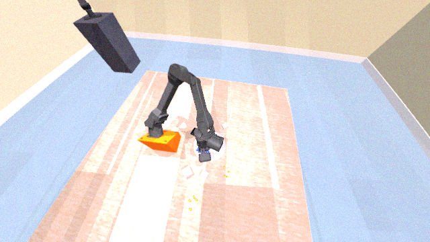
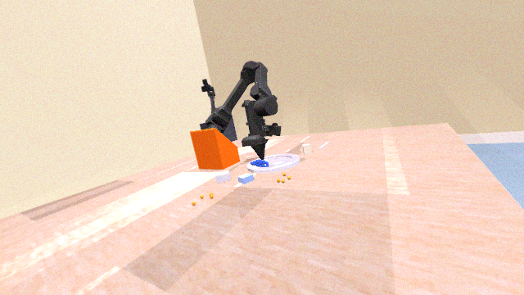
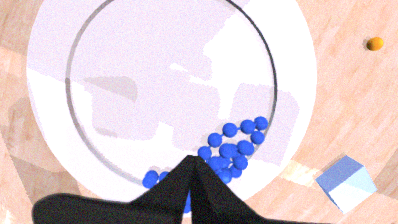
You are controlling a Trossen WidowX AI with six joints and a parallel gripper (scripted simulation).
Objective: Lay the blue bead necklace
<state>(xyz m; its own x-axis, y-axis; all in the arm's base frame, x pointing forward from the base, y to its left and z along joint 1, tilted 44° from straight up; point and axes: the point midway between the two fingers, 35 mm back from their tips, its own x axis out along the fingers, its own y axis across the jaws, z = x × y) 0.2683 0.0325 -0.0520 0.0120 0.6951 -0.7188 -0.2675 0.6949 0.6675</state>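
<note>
The round white bead board lies 3 cm to the left of my gripper tip, 3 cm ahead of it and 2 cm below it. Round my gripper tip: white block (14 cm to the right, 8 cm behind, 1 cm below); then light blue cube (14 cm to the right, 2 cm below, 2 cm ahead); then beige cube (17 cm to the left, 11 cm ahead, 1 cm below).
</note>
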